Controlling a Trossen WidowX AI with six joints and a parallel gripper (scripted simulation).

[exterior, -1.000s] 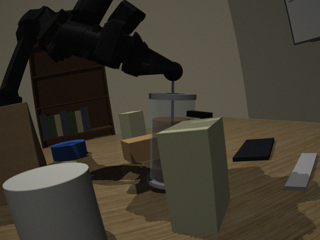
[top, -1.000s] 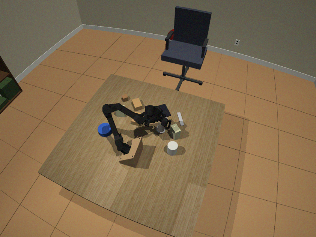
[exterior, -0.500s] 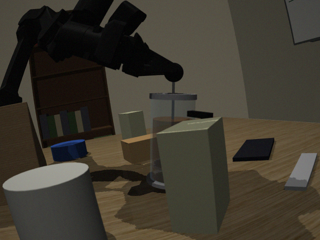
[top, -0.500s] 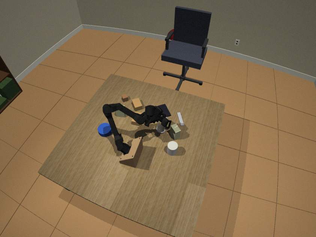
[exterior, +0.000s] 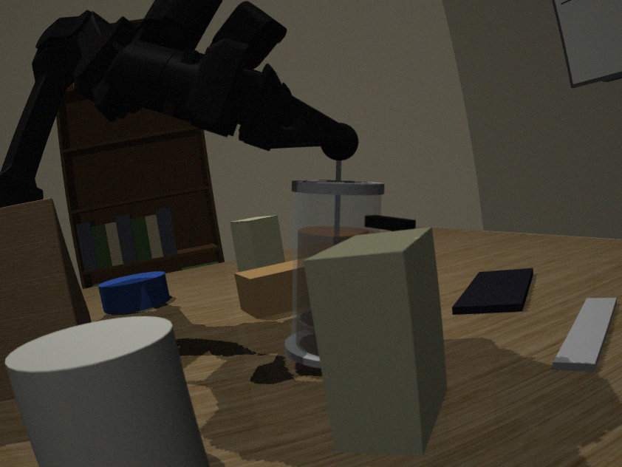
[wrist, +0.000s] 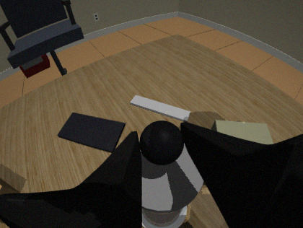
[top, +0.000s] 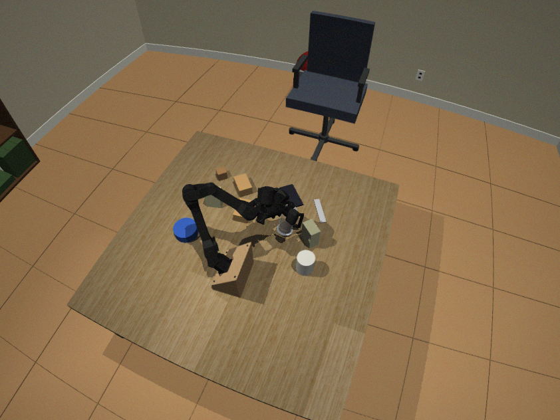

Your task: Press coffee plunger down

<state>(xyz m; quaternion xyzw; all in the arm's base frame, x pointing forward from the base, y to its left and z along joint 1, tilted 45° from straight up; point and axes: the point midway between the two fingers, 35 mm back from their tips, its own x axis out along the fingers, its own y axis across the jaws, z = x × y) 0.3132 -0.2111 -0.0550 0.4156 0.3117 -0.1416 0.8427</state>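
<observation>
Now: the coffee press 9 cm below my gripper tip and 1 cm behind it. Round my gripper tip: white cylinder: 21 cm behind, 13 cm below, 12 cm to the right; then black plate: 19 cm ahead, 17 cm below, 4 cm to the left; then grey bar: 18 cm below, 13 cm ahead, 12 cm to the right.
</observation>
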